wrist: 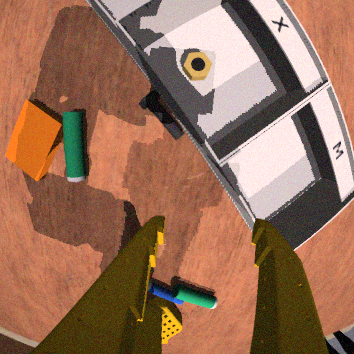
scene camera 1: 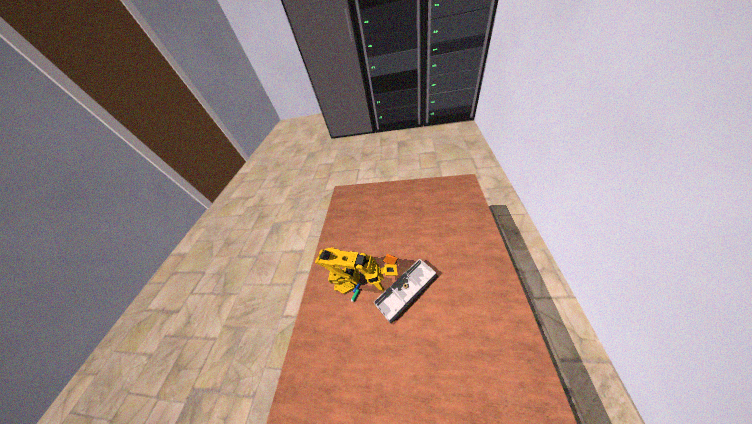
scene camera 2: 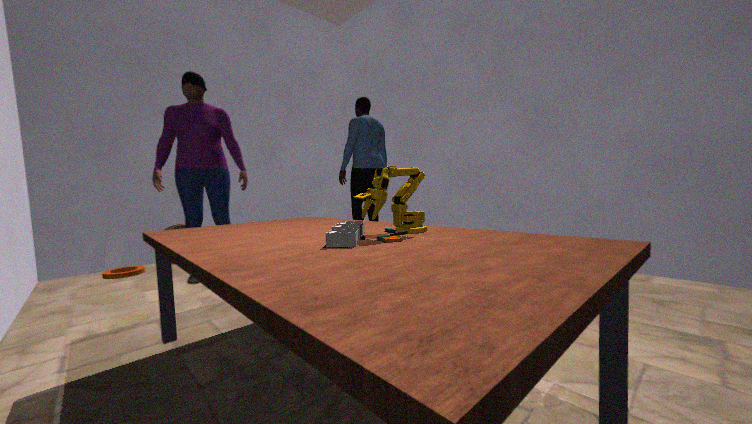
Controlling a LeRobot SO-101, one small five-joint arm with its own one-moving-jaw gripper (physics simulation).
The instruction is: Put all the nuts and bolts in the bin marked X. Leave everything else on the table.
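Places are measured from the arm's base along level axes (x left, y back, z up), in centimetres.
Pixels of known places: end effector, tool point: (wrist: 163, 226) (scene camera 1: 382, 279) (scene camera 2: 372, 218); arm's base, origin of the base link: (scene camera 1: 350, 280) (scene camera 2: 407, 232).
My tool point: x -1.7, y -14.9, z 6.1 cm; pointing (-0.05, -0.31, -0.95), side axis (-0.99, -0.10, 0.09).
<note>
Ahead of a thing's pixels: the offset from my tool point to its middle. "spot": to the spot under its first point.
A brass nut {dx -0.9, dy -8.4, dz -5.0 cm} (wrist: 197, 76) (scene camera 1: 405, 286) lies in the X compartment of the white divided bin tray {dx -2.3, dy -8.6, dz -3.8 cm} (wrist: 280, 37) (scene camera 1: 390, 318) (scene camera 2: 341, 240). A dark bolt-like piece {dx +0.8, dy -4.9, dz -5.6 cm} (wrist: 162, 114) lies on the table against the tray's near wall, partly in shadow. My gripper (wrist: 210, 222) (scene camera 2: 369, 218) is open, with a wide gap between the jaws and nothing held. It is above the table, beside the M compartment's corner in the wrist view. In that view the dark piece is ahead of the tips, slightly left.
An orange block {dx +10.8, dy -2.2, dz -5.6 cm} (wrist: 34, 140) (scene camera 1: 390, 259) (scene camera 2: 390, 239) lies beside a green cylinder {dx +7.0, dy -2.0, dz -5.4 cm} (wrist: 74, 145). Another green cylinder {dx -4.6, dy +11.8, dz -5.4 cm} (wrist: 196, 296) (scene camera 1: 354, 296) touches a slim blue piece {dx -1.2, dy +11.6, dz -5.6 cm} (wrist: 164, 292) near the arm's base. The M compartment {spot: dx -11.1, dy -3.9, dz -1.9 cm} (wrist: 338, 165) adjoins X. Two people stand beyond the table (scene camera 2: 421, 294).
</note>
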